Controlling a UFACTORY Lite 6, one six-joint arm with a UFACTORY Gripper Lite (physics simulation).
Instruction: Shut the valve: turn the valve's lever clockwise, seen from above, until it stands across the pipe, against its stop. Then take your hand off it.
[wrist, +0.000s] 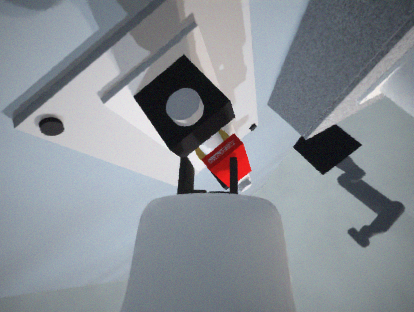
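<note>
The valve's red lever (234, 162) shows right of centre, tilted in the view, with pale lettering along one edge. Brass-coloured parts of the valve (224, 135) show behind it, partly hidden by a black block (179, 102) that holds the round grey pipe end (184, 106). My gripper (209, 160) is open, with its two dark fingers apart at the lever's near side. The right finger overlaps the red lever in the view; I cannot tell whether it touches. The lever's exact angle to the pipe is hard to tell.
A white base plate (95, 135) with a dark round knob (51, 126) lies behind the black block. A large grey speckled block (325, 65) stands at the upper right, near a black square (327, 149). A dark arm-shaped shadow lies at the right.
</note>
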